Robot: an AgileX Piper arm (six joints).
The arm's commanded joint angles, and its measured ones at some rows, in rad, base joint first. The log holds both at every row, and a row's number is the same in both.
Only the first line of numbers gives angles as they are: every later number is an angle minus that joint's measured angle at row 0.
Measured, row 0: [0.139, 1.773, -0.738, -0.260, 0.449, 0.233]
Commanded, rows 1 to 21: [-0.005, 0.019, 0.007, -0.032, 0.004, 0.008]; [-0.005, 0.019, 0.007, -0.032, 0.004, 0.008]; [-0.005, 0.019, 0.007, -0.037, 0.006, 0.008]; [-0.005, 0.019, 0.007, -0.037, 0.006, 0.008]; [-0.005, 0.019, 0.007, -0.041, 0.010, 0.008]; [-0.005, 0.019, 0.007, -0.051, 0.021, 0.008]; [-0.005, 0.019, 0.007, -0.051, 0.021, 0.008]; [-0.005, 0.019, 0.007, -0.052, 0.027, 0.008]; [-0.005, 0.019, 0.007, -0.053, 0.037, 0.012]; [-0.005, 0.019, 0.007, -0.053, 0.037, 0.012]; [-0.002, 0.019, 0.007, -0.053, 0.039, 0.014]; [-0.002, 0.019, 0.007, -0.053, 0.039, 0.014]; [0.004, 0.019, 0.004, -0.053, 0.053, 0.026]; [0.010, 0.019, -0.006, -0.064, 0.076, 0.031]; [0.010, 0.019, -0.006, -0.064, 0.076, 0.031]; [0.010, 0.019, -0.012, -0.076, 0.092, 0.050]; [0.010, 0.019, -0.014, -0.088, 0.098, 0.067]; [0.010, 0.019, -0.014, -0.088, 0.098, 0.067]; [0.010, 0.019, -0.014, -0.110, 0.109, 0.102]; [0.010, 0.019, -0.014, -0.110, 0.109, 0.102]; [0.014, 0.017, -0.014, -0.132, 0.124, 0.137]
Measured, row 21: [0.012, 0.003, -0.020, -0.105, 0.080, 0.079]
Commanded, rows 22 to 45: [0.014, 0.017, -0.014, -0.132, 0.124, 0.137]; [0.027, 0.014, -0.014, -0.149, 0.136, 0.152]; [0.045, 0.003, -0.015, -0.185, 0.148, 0.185]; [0.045, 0.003, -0.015, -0.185, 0.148, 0.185]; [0.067, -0.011, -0.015, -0.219, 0.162, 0.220]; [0.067, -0.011, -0.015, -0.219, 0.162, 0.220]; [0.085, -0.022, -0.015, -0.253, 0.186, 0.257]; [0.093, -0.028, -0.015, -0.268, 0.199, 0.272]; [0.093, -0.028, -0.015, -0.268, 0.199, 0.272]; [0.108, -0.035, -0.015, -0.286, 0.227, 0.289]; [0.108, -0.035, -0.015, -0.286, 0.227, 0.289]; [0.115, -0.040, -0.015, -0.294, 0.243, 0.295]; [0.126, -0.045, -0.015, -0.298, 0.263, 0.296]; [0.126, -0.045, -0.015, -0.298, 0.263, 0.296]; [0.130, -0.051, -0.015, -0.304, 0.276, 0.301]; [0.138, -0.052, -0.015, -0.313, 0.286, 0.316]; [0.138, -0.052, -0.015, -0.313, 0.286, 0.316]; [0.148, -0.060, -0.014, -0.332, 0.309, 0.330]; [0.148, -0.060, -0.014, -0.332, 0.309, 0.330]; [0.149, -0.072, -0.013, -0.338, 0.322, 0.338]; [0.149, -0.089, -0.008, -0.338, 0.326, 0.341]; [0.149, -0.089, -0.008, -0.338, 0.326, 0.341]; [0.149, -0.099, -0.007, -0.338, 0.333, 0.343]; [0.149, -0.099, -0.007, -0.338, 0.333, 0.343]
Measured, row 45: [0.147, -0.068, -0.011, -0.287, 0.277, 0.323]
